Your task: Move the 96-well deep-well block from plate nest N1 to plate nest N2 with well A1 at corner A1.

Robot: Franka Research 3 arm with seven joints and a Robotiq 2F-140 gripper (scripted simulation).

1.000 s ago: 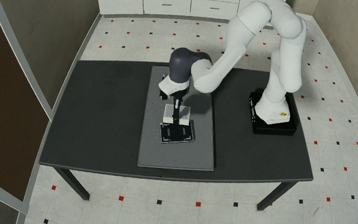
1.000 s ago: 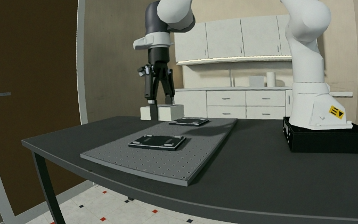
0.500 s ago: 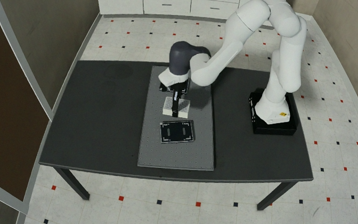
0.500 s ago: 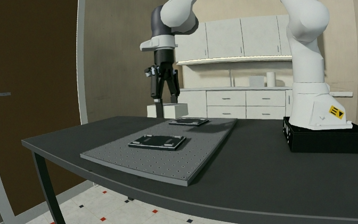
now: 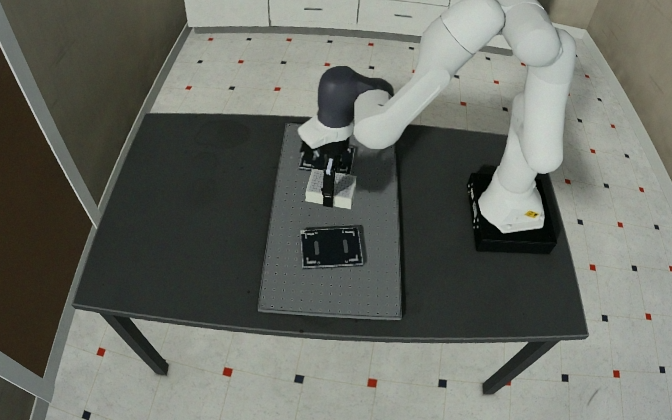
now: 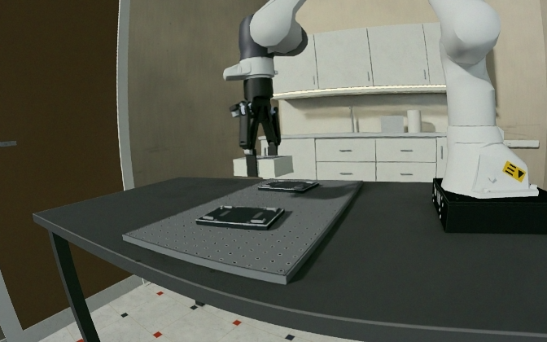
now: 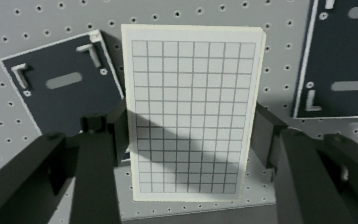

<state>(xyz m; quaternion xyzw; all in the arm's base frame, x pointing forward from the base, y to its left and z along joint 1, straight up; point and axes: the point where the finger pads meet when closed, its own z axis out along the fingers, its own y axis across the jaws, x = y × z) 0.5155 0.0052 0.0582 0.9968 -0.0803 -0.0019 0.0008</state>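
My gripper is now 200 mm to the left of the nest N2, 100 mm above it and 20 mm short of it. The rest, counted from my hand: 96-well deep-well block (10 mm below); A1 label (260 mm to the right, 100 mm below, 80 mm ahead); nest N1 (130 mm to the left, 100 mm below, 10 mm behind).
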